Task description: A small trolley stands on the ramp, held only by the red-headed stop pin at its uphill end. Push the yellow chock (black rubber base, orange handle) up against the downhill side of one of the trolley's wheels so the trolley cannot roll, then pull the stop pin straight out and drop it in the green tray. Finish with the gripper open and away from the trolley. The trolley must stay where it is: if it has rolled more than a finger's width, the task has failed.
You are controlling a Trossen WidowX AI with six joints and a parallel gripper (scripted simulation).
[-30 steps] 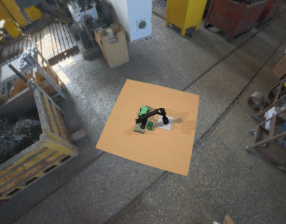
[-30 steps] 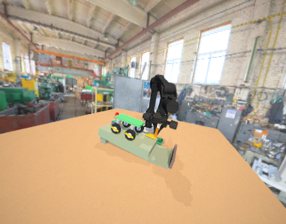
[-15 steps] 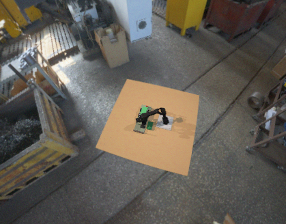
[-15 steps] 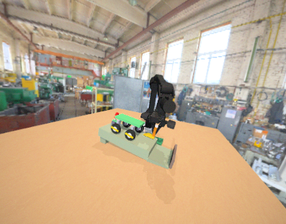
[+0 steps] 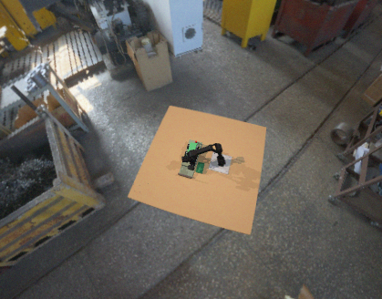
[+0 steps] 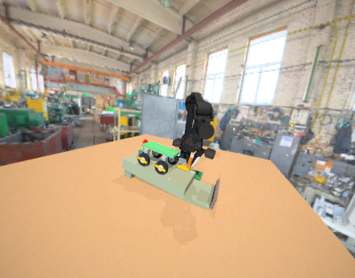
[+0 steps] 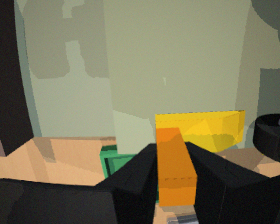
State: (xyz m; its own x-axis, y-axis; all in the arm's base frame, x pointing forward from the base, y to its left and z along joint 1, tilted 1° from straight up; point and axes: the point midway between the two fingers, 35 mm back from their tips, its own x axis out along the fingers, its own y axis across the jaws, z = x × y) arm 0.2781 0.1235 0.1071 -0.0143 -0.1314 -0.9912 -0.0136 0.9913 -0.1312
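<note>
My gripper tip is 230 mm to the left of the stop pin, 40 mm below it and 40 mm short of it. The rest, counted from my gripper tip: yellow chock: 20 mm to the right, 10 mm below; trolley: 130 mm to the right, 60 mm ahead, 30 mm above; green tray: 100 mm below, 70 mm behind, 10 mm to the right.
</note>
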